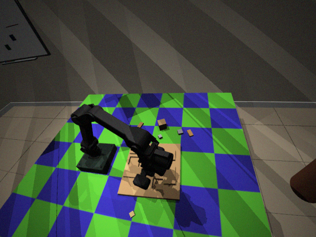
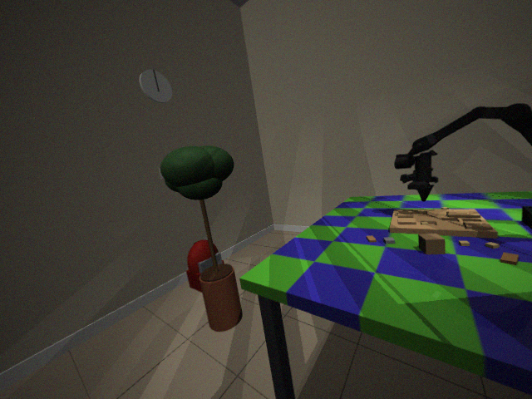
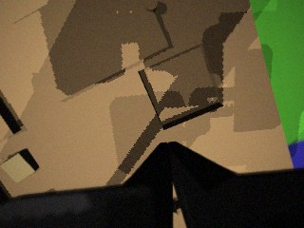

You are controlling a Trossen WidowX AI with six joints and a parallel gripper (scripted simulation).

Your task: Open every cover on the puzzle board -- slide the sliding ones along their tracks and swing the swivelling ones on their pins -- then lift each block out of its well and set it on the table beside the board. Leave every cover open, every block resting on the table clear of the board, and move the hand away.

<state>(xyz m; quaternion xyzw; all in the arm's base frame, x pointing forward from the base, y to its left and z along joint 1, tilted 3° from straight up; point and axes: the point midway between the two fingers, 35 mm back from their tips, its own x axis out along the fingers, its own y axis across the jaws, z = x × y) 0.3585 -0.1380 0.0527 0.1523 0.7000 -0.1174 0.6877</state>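
The tan puzzle board is 8 cm to the left of my gripper tip, 6 cm below it and 3 cm behind it. From my gripper tip the other things lie so: brown cube 36 cm to the left, 6 cm below, 3 cm ahead; orange block 29 cm to the left, 20 cm ahead, 8 cm below.
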